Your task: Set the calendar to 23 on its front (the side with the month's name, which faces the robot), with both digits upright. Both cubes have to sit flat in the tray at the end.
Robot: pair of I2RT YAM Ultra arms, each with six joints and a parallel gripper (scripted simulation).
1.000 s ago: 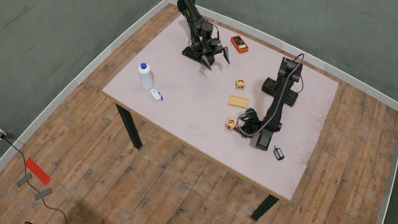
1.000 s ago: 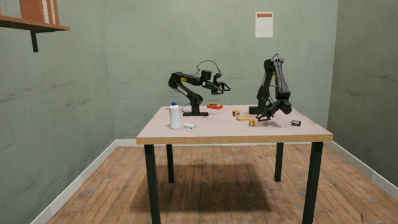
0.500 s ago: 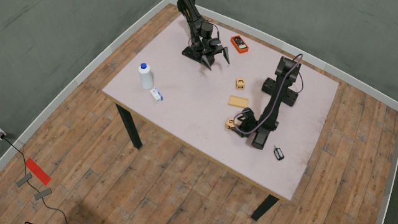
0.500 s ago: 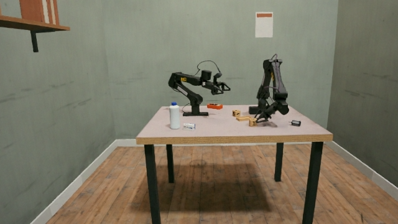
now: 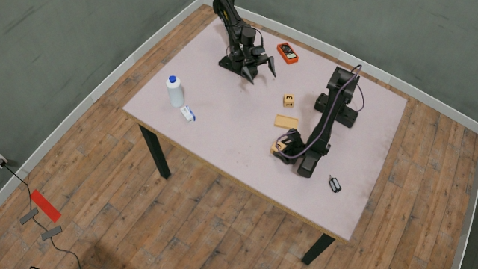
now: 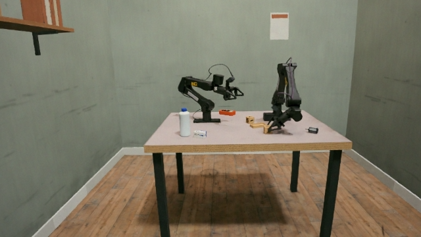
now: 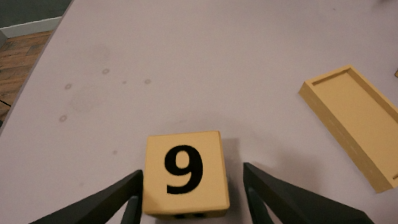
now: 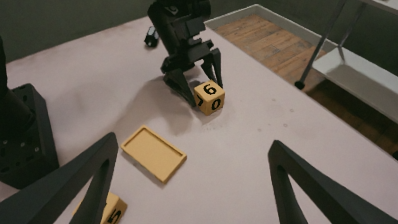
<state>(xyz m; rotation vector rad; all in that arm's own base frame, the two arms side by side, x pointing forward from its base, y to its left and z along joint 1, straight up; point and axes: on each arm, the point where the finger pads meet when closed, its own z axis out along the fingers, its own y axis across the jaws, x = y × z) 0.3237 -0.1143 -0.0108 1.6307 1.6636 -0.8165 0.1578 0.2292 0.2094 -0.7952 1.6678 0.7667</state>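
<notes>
Right now my left hand is 1 cm above the number cube. Also, from my left hand: wooden tray: 15 cm behind, 4 cm to the right, 2 cm below; white bottle: 1 cm ahead, 52 cm to the right, 5 cm above; black object: 2 cm ahead, 27 cm to the left, 1 cm below.
</notes>
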